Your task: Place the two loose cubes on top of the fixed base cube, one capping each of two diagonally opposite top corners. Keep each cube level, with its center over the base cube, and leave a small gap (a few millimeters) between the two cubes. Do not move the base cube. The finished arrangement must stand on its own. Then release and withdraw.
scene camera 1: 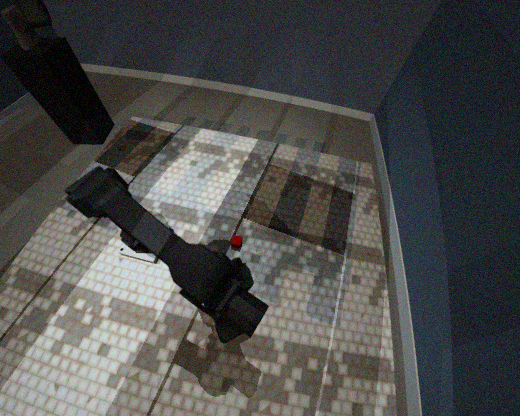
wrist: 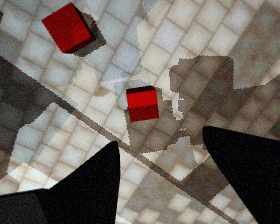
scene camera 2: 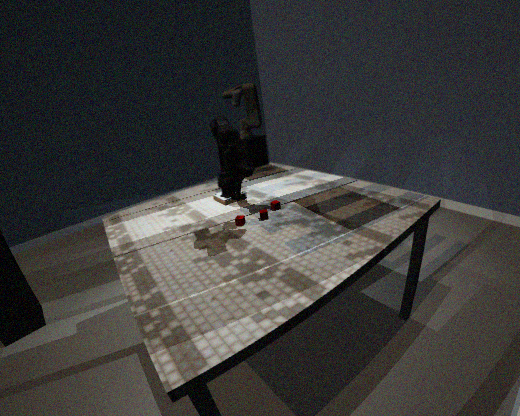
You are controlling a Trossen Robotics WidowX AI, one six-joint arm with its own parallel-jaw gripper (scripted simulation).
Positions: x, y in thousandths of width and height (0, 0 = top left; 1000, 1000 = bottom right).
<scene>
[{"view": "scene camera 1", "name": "my gripper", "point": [426, 720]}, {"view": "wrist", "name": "my gripper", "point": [573, 627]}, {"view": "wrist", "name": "red cube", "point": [509, 453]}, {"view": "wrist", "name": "red cube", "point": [255, 150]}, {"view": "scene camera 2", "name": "my gripper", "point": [455, 475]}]
</scene>
